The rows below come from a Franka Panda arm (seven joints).
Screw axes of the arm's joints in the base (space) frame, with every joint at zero. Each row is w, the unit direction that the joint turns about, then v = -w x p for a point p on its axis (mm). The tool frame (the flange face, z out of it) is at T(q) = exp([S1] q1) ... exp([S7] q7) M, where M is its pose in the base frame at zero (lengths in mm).
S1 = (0, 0, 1, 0, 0, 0)
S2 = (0, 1, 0, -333, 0, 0)
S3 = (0, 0, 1, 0, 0, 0)
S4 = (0, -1, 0, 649, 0, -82.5)
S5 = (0, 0, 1, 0, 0, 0)
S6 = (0, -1, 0, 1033, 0, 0)
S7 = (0, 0, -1, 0, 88, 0)
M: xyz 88 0 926 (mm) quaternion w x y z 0 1 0 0
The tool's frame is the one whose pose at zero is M.
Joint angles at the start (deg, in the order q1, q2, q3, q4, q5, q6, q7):
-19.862, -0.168, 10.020, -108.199, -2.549, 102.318, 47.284
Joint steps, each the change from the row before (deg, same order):
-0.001, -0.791, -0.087, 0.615, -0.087, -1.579, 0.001
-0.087, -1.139, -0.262, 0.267, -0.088, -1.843, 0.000
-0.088, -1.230, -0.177, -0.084, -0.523, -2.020, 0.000
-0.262, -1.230, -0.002, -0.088, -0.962, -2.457, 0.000
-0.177, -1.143, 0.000, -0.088, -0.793, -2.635, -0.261
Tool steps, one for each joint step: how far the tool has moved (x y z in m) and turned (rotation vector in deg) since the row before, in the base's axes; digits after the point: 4 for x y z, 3 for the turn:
-0.0039, 0.0000, 0.0104, -0.206, 0.222, -0.133
-0.0070, -0.0018, 0.0104, -0.212, 0.495, -0.415
-0.0086, -0.0014, 0.0081, -0.556, 1.004, -0.251
-0.0099, -0.0019, 0.0075, -0.908, 1.522, -0.223
-0.0100, -0.0009, 0.0064, -0.642, 1.765, 0.004

